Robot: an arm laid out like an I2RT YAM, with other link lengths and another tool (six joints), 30 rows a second.
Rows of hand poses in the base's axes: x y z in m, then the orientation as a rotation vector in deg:
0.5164 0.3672 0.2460 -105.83 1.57 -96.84
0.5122 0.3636 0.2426 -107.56 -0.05 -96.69
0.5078 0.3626 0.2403 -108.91 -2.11 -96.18
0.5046 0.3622 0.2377 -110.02 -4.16 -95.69
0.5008 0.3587 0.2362 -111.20 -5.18 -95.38
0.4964 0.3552 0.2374 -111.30 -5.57 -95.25
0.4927 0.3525 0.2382 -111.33 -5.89 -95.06
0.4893 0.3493 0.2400 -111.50 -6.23 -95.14
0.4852 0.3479 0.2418 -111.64 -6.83 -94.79
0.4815 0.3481 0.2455 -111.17 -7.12 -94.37
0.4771 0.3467 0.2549 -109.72 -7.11 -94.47
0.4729 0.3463 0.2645 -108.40 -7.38 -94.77
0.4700 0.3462 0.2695 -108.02 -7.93 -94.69
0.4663 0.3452 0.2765 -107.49 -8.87 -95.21
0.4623 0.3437 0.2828 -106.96 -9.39 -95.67
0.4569 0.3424 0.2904 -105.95 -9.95 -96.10
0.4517 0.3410 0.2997 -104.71 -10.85 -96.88
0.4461 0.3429 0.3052 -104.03 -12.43 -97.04
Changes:
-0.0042 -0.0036 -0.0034 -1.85 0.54 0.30
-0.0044 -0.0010 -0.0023 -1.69 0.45 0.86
-0.0032 -0.0004 -0.0026 -1.55 0.32 0.91
-0.0038 -0.0035 -0.0015 -1.17 0.48 0.22
-0.0044 -0.0035 0.0012 -0.21 0.03 0.23
-0.0037 -0.0027 0.0008 -0.11 0.05 0.26
-0.0034 -0.0032 0.0018 -0.31 -0.04 0.06
-0.0041 -0.0014 0.0018 -0.26 0.13 0.45
-0.0037 0.0002 0.0037 0.32 -0.03 0.58
-0.0044 -0.0014 0.0094 0.94 -0.69 0.55
-0.0042 -0.0004 0.0096 0.64 -0.82 0.52
-0.0029 -0.0001 0.0050 0.00 -0.25 0.49
-0.0037 -0.0010 0.0070 -0.30 -0.75 0.41
-0.0040 -0.0015 0.0063 -0.07 -0.62 0.22
-0.0054 -0.0013 0.0076 0.23 -0.83 0.46
-0.0052 -0.0014 0.0093 0.08 -1.21 0.52
-0.0056 0.0019 0.0055 -0.46 -0.78 0.97

